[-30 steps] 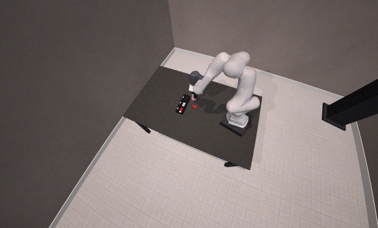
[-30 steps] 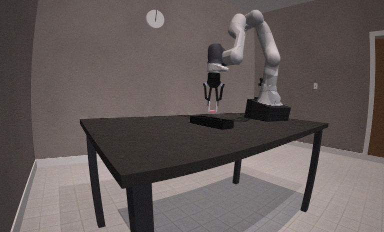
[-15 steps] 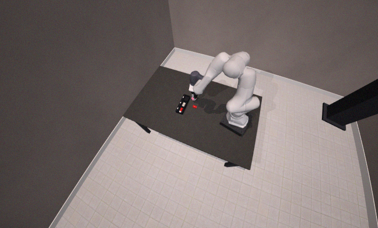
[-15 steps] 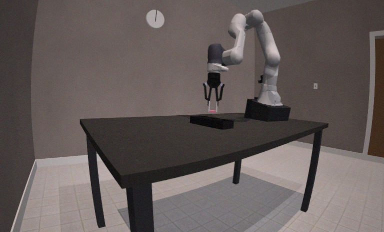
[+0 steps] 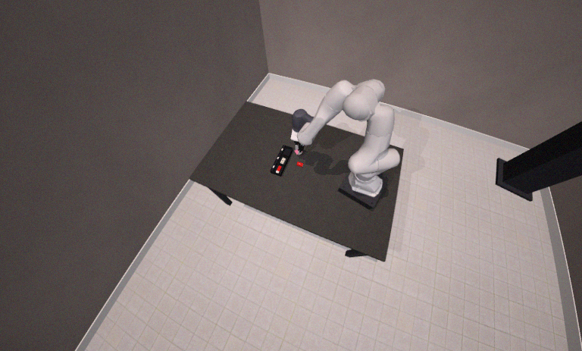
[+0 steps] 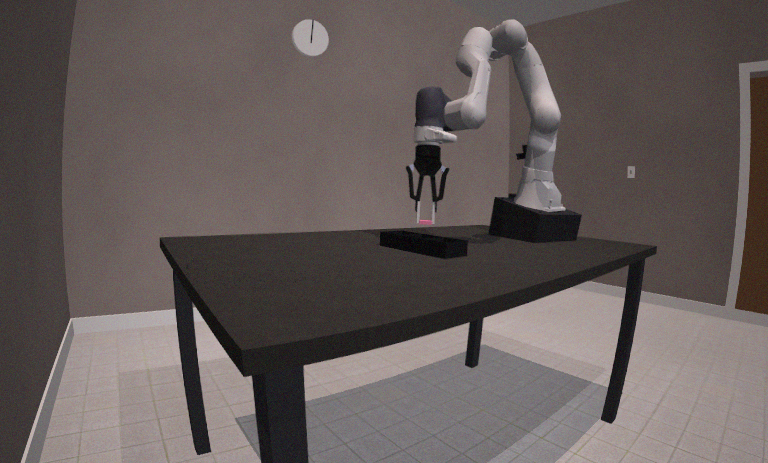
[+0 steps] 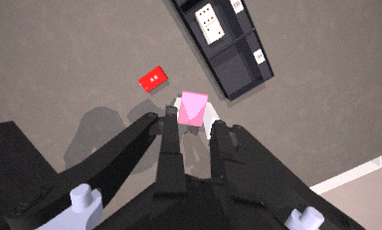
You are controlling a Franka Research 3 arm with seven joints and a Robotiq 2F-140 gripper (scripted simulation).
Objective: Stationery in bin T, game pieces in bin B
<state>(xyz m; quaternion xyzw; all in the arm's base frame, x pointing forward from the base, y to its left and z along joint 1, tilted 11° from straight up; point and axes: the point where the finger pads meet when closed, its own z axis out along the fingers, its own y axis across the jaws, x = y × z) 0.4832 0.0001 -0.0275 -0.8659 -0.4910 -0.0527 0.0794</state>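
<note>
Now: the red-and-white eraser 60 mm ahead of my hand, 200 mm to the left of it and 80 mm below it. Round my hand: pink block: 30 mm below; black bin row: 80 mm ahead, 110 mm to the left, 80 mm below.
</note>
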